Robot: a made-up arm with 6 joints.
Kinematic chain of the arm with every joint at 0, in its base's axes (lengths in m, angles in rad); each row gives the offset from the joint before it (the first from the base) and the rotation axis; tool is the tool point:
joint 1: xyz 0 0 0.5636 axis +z
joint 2: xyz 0 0 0 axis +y
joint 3: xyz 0 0 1.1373 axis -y
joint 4: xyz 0 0 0 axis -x
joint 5: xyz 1.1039 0 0 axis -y
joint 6: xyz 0 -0.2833 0 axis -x
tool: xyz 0 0 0
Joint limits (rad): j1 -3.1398..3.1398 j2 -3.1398..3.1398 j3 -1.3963..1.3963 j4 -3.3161..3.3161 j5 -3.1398..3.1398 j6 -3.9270..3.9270
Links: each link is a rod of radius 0.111 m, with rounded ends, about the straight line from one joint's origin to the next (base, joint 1, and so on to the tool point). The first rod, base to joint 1, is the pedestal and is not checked.
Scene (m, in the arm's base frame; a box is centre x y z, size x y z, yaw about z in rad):
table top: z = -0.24
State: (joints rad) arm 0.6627 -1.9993 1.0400 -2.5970 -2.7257 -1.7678
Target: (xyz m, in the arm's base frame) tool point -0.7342 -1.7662 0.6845
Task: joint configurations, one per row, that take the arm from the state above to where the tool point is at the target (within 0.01 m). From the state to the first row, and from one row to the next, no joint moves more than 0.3 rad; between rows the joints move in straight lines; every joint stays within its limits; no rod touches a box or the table.
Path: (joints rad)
1: 0.8725 -2.0221 0.8931 -2.5513 -2.7257 -1.7678
2: 1.0823 -2.0450 0.7461 -2.5057 -2.7257 -1.7678
3: 1.2921 -2.0678 0.5992 -2.4600 -2.7257 -1.7678

